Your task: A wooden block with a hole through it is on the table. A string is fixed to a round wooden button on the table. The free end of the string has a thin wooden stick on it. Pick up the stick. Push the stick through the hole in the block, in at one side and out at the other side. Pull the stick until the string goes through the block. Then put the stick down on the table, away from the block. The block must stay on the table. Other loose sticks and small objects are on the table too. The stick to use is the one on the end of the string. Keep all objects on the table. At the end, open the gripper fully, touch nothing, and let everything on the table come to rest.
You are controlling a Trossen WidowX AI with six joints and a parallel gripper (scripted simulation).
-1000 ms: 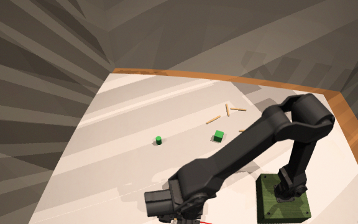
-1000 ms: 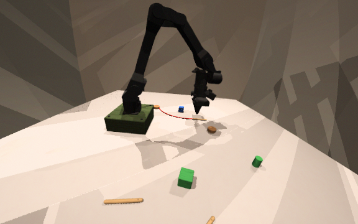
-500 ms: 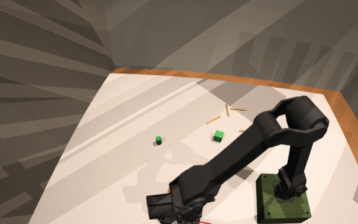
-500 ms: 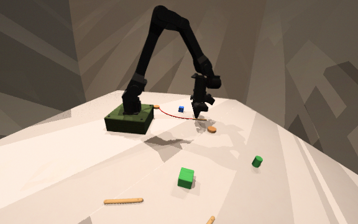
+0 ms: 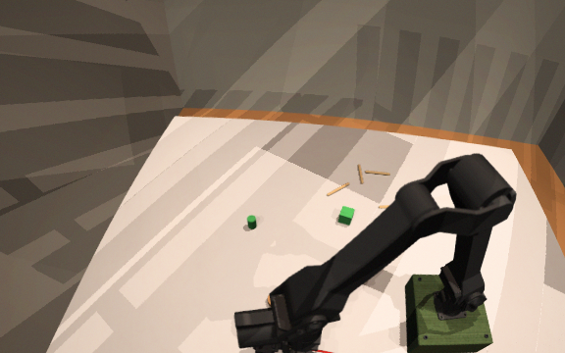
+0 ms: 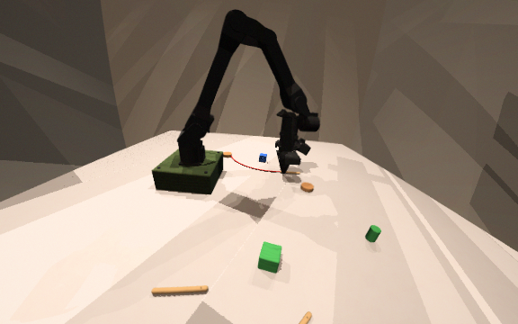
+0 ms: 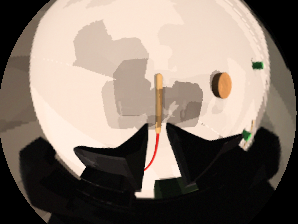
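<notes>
My gripper tip is now 1 cm short of the thin wooden stick. Round my gripper tip: round wooden button (22 cm behind, 15 cm to the left); then green cylinder (31 cm to the right, 13 cm ahead, 1 cm above); then small blue block (11 cm to the left, 6 cm behind, 1 cm above).
</notes>
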